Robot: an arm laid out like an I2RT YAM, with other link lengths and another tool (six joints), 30 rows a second.
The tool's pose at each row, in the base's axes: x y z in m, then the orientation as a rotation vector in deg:
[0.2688 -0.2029 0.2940 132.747 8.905 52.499]
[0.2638 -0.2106 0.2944 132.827 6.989 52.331]
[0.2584 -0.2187 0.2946 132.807 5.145 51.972]
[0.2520 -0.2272 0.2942 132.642 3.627 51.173]
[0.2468 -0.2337 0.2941 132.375 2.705 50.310]
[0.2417 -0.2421 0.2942 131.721 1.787 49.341]
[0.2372 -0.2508 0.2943 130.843 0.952 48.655]
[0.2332 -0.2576 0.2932 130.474 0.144 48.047]
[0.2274 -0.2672 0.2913 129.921 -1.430 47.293]
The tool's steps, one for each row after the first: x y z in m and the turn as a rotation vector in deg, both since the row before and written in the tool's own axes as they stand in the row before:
[-0.0060 0.0069 0.0005 -0.546 -0.600 1.219]
[-0.0064 0.0073 0.0007 -0.640 -0.690 1.085]
[-0.0075 0.0075 0.0008 -0.763 -0.877 0.687]
[-0.0058 0.0060 0.0005 -0.696 -0.752 0.247]
[-0.0060 0.0076 0.0016 -1.065 -0.733 0.111]
[-0.0056 0.0077 0.0024 -1.176 -0.469 0.103]
[-0.0054 0.0054 0.0024 -0.685 -0.538 0.242]
[-0.0079 0.0074 0.0036 -1.071 -0.802 0.673]

